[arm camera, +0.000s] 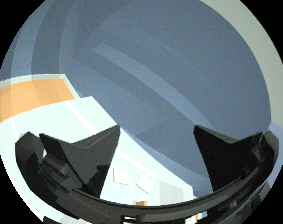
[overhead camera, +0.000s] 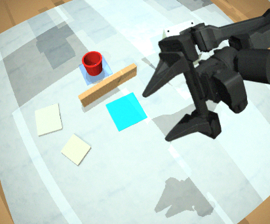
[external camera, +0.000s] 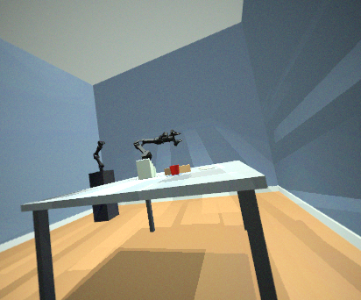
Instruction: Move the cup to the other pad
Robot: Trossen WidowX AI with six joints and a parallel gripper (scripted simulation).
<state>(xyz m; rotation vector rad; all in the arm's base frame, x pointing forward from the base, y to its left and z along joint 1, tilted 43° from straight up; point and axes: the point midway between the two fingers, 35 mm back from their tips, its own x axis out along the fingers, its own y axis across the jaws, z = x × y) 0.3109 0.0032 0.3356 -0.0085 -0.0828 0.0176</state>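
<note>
Now: the red cup 38 cm to the right of my gripper tip, 32 cm below it and 4 cm behind it. Round my gripper tip: brown wooden block: 33 cm below, 27 cm to the right, 4 cm behind; light blue pad: 38 cm to the right, 36 cm below, 4 cm behind.
</note>
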